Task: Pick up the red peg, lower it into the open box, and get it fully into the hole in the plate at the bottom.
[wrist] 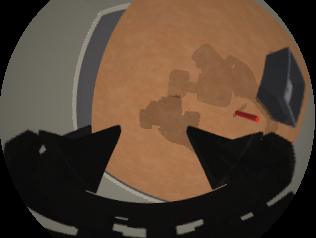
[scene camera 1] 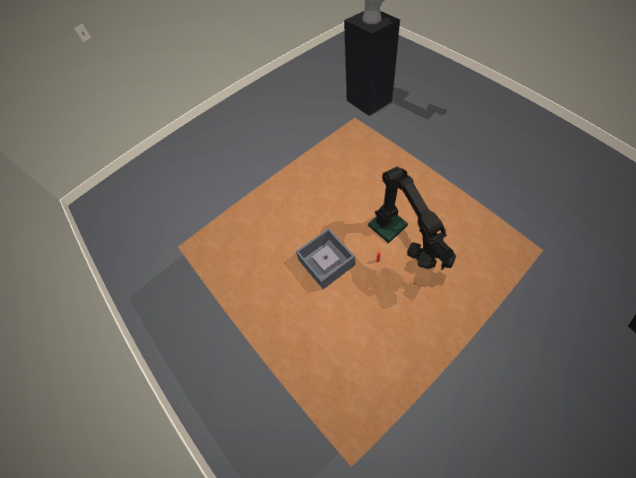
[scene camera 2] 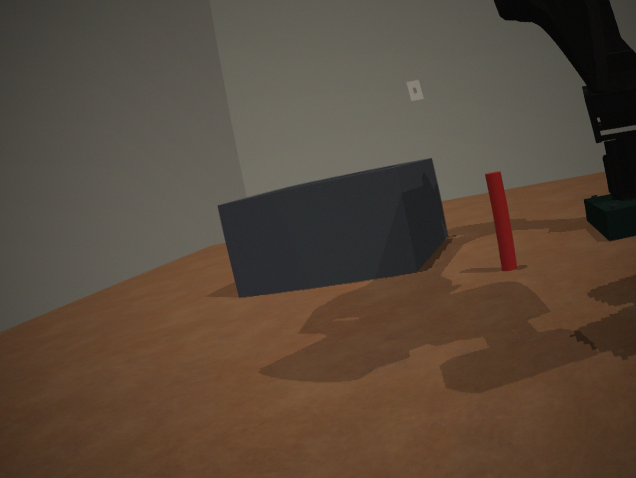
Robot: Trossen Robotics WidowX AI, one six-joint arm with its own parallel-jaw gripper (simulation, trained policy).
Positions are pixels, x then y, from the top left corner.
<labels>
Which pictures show the grey box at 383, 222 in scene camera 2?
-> The wrist view, scene camera 1 and scene camera 2: all of them.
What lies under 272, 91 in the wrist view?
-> A grey box.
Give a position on a grey box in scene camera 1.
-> At 347, 259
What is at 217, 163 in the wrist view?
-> The gripper.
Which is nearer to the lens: the red peg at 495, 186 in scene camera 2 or the grey box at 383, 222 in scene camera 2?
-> The red peg.
</labels>
